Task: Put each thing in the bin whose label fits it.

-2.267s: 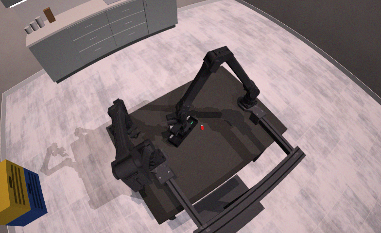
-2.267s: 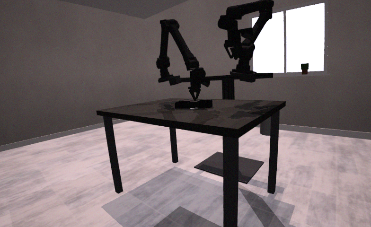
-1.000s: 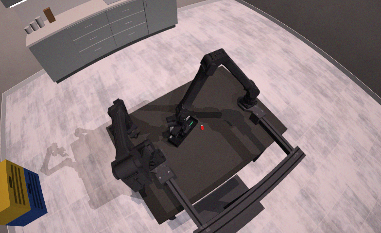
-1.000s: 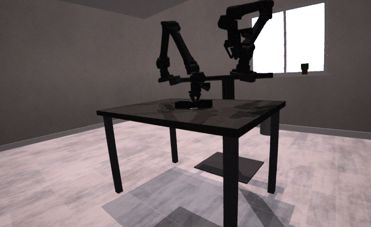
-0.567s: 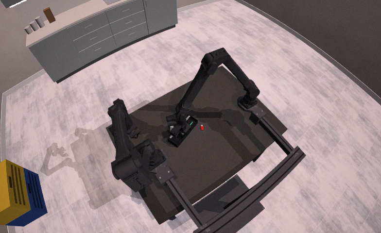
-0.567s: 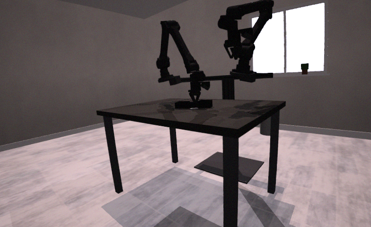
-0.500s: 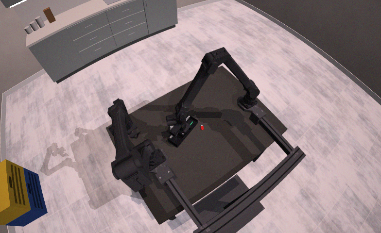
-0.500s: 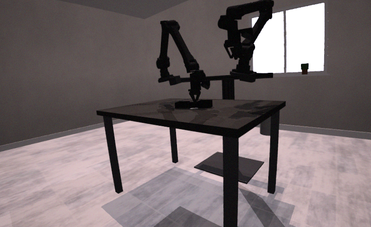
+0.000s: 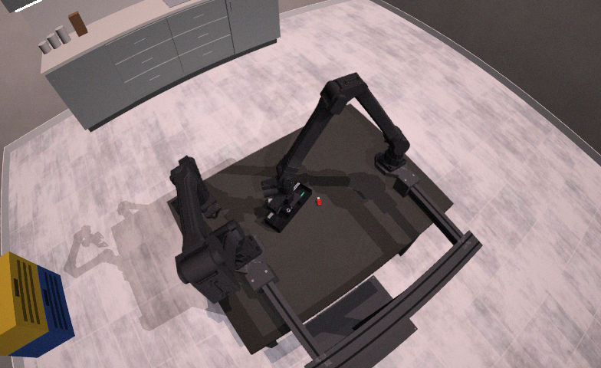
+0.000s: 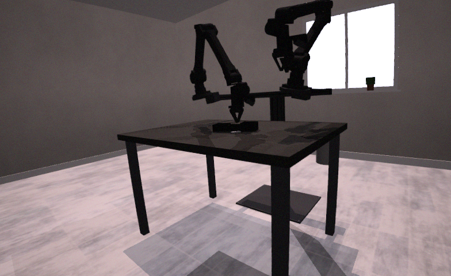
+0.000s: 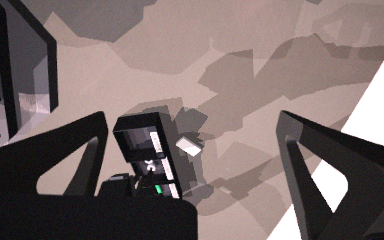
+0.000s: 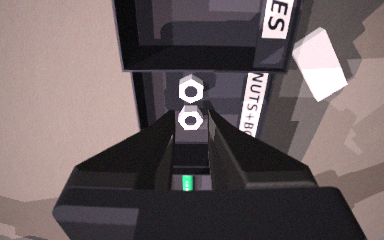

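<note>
Now: the black labelled bin 1 cm ahead of my right hand, 1 cm to the right of it and 3 cm below it. Round my right hand: red usb stick 4 cm behind, 15 cm to the right, 5 cm below; then green battery 3 cm ahead, 9 cm to the right, 4 cm below; then white card 8 cm ahead, 5 cm to the left, 5 cm below.
</note>
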